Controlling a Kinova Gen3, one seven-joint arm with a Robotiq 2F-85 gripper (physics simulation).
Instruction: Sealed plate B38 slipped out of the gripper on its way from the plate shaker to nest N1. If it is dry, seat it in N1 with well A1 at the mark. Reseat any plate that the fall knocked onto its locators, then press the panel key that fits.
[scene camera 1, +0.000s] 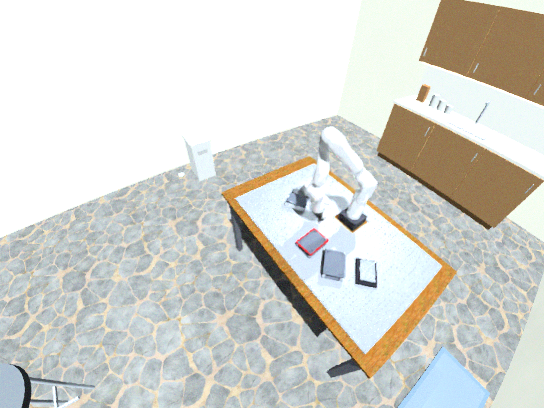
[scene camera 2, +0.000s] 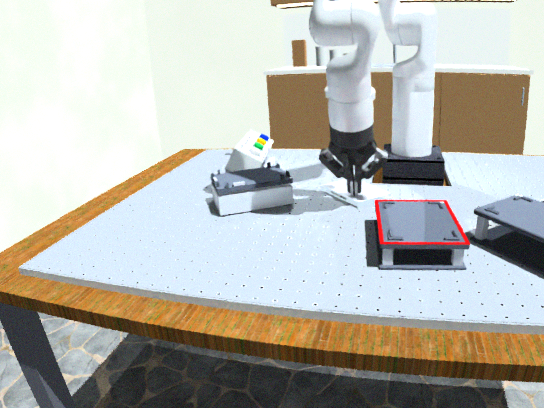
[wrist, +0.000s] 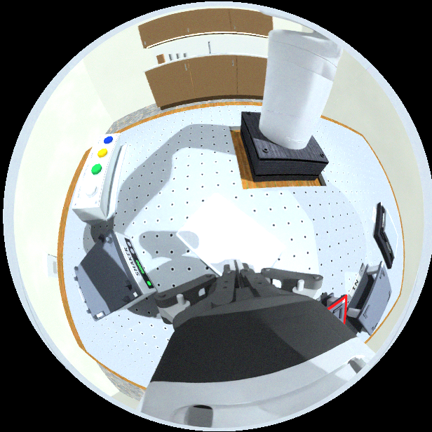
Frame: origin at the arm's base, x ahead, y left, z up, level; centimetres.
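Seen in the pictures: gripper, fingertip midpoint: (scene camera 1: 319, 219) (scene camera 2: 354, 193); arm's base at its link origin: (scene camera 1: 353, 214) (scene camera 2: 411, 151).
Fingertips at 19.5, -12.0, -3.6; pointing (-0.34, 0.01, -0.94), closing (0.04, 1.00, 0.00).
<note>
Offsets run from my fingertips to a thing's top centre, as dx, dy, dz. "spot": to the spot under its first point.
A white, bright plate (wrist: 225, 220) lies on the pegboard below my gripper (scene camera 1: 320, 218) (scene camera 2: 354, 194) (wrist: 234, 266). Glare washes out its top; its marks, its well A1 and any liquid cannot be made out. My gripper is shut and empty, pointing down, with its tips over the plate's near edge; contact cannot be told. The grey stand (scene camera 1: 333, 264) (scene camera 2: 522, 215) (wrist: 377, 300) by the N1 label (wrist: 355, 286) shows no plate on top. The key panel @(-20.6, -26.7, +6.8) (scene camera 2: 246, 154) (wrist: 90, 185) has blue (wrist: 108, 140), yellow (wrist: 102, 152), green (wrist: 96, 169) and white (wrist: 91, 191) keys.
The shaker @(spot: +3.0, -20.5, +3.9) (scene camera 1: 296, 199) (scene camera 2: 252, 196) (wrist: 112, 272) stands beside the panel. A red-rimmed grey stand (scene camera 1: 312, 242) (scene camera 2: 417, 222) is between shaker and N1 stand. A black frame with a pale panel @(+5.2, +44.0, +1.8) (scene camera 1: 368, 271) lies beyond N1. The arm's black base (scene camera 2: 414, 169) (wrist: 287, 165) stands behind the plate.
</note>
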